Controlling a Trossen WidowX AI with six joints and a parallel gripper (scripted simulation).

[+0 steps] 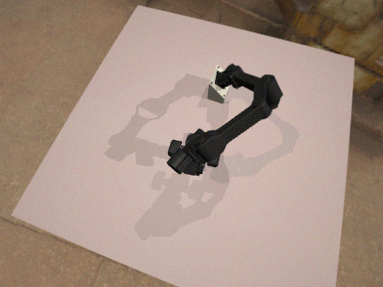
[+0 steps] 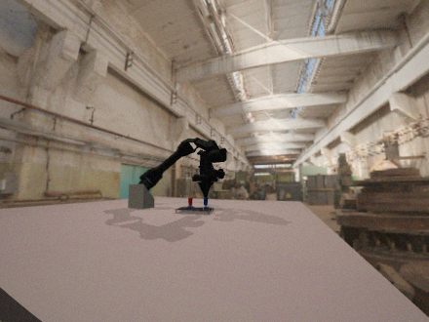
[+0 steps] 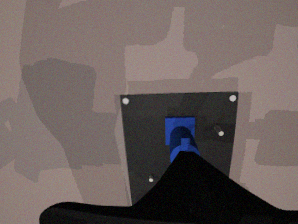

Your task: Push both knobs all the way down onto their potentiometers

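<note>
The blue knob lies 2 cm below my gripper tip. Round my gripper tip: red knob 8 cm behind, 2 cm below.
</note>
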